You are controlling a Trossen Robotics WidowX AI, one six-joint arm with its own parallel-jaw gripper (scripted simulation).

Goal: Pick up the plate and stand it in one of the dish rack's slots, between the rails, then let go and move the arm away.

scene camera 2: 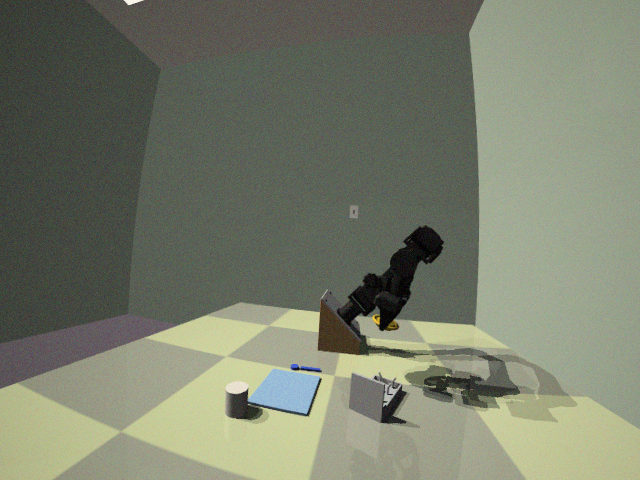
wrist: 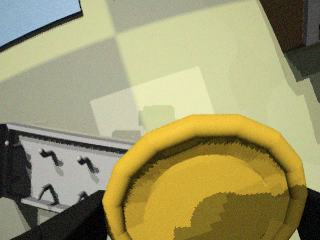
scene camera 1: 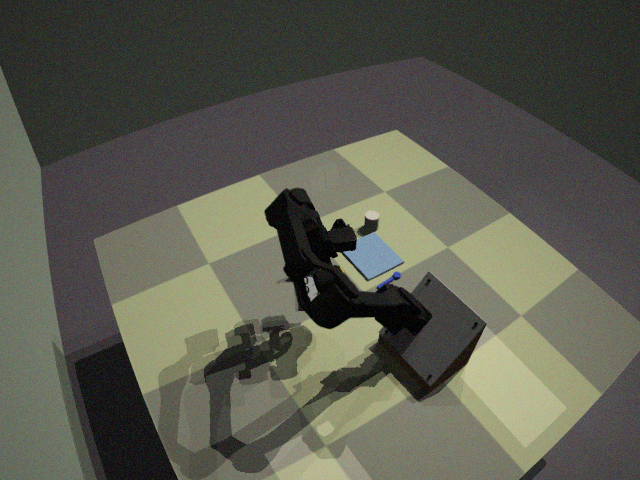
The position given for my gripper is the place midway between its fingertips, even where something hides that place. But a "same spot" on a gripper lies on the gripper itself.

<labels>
my gripper: scene camera 2 384, 325; wrist; scene camera 1
same spot on my gripper: (wrist: 90, 211) = (scene camera 1: 326, 262)
</labels>
